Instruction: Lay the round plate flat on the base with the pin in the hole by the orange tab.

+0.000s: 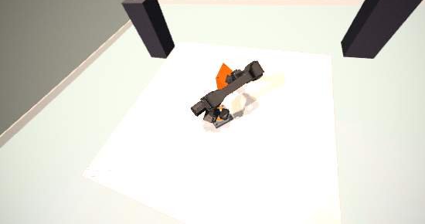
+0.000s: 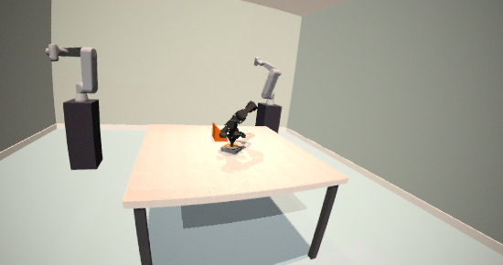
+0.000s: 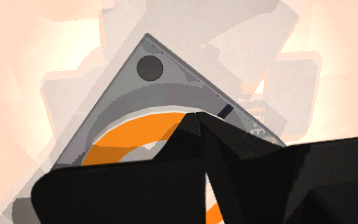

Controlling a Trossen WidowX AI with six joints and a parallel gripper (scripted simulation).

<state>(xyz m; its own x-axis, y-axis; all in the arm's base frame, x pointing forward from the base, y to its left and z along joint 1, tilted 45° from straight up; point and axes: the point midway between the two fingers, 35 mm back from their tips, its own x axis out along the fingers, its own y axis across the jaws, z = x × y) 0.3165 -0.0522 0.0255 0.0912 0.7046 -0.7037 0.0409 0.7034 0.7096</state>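
The round orange plate lies 30 mm behind my gripper tip, 10 mm to the left of it and 10 mm below it.
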